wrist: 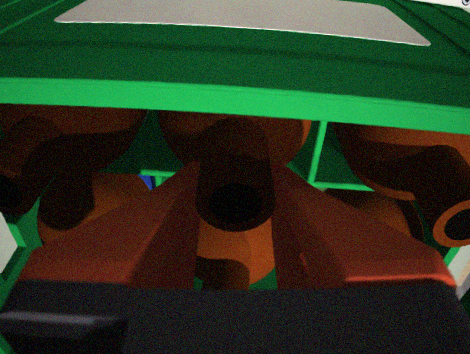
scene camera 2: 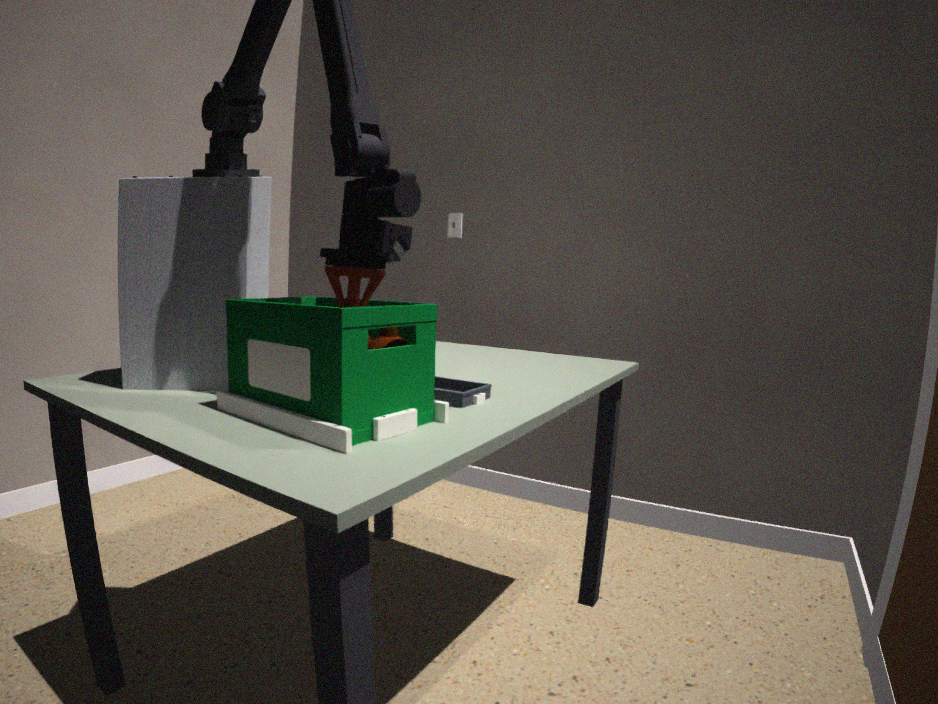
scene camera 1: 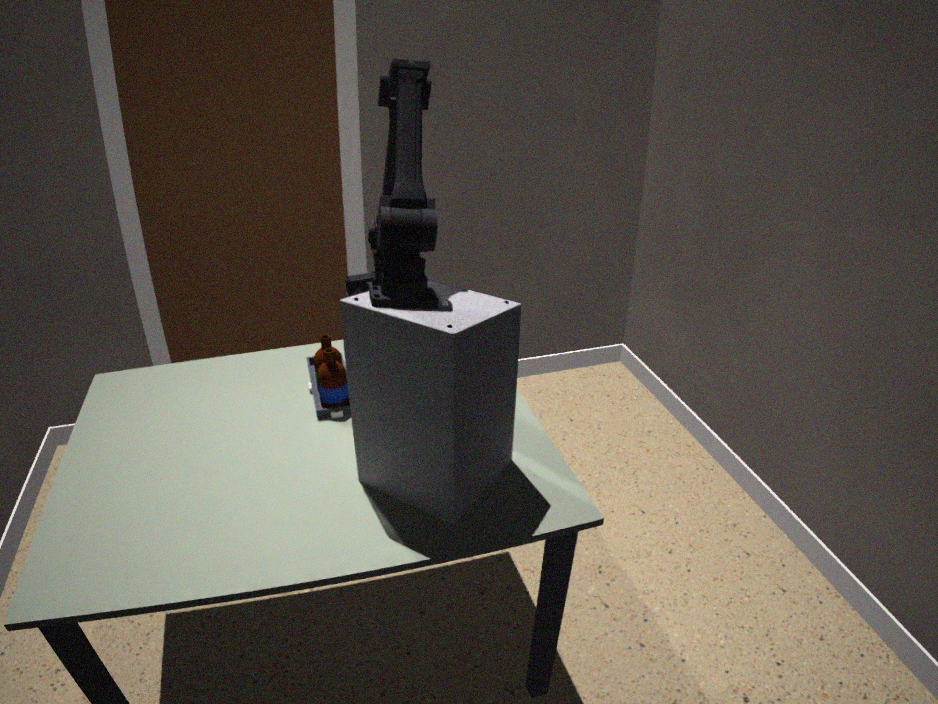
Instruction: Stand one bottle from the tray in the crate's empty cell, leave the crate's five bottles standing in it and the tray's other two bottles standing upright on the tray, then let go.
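Places are measured from the arm's base along level axes (x left, y back, z up), in metres.
Where they show: gripper, fingertip midpoint: (wrist: 235, 176); arm's base, link origin: (scene camera 2: 226, 176) (scene camera 1: 402, 301).
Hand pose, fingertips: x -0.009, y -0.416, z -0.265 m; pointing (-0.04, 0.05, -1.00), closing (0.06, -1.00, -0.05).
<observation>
Each offset is from my fingertips to the centre of the thing. "*": to the spot under its first point. Level surfaces: height alone.
My gripper (scene camera 2: 353, 300) (wrist: 235, 176) is shut on the neck of a brown bottle @(dx +0.000, dy +0.003, dz -0.061 m) (wrist: 237, 145). Its fingertips reach down to rim height at the green crate @(dx -0.049, dy +0.001, dz -0.065 m) (scene camera 2: 390, 382) (wrist: 235, 95). The held bottle's body is inside the crate, in the middle of the row by the long wall with the pale label; its base is hidden. Other crate bottles stand around it: one to the left (wrist: 90, 120), one to the right (wrist: 400, 150), and three in the other row @(* dx -0.063, dy +0.069, dz -0.053 m) (wrist: 117, 195) (wrist: 257, 245) (wrist: 382, 210). Two brown bottles (scene camera 1: 325, 354) (scene camera 1: 331, 378) stand upright on the dark tray (scene camera 1: 315, 394) (scene camera 2: 456, 397).
White guide strips (scene camera 2: 280, 424) (scene camera 2: 395, 424) stand along the crate's foot on the pale green table @(dz -0.153 m) (scene camera 1: 189, 469) (scene camera 2: 530, 375). The grey pedestal (scene camera 1: 405, 394) (scene camera 2: 151, 265) carries the arm and hides the crate in scene camera 1. The tray is just beyond the crate in scene camera 2.
</observation>
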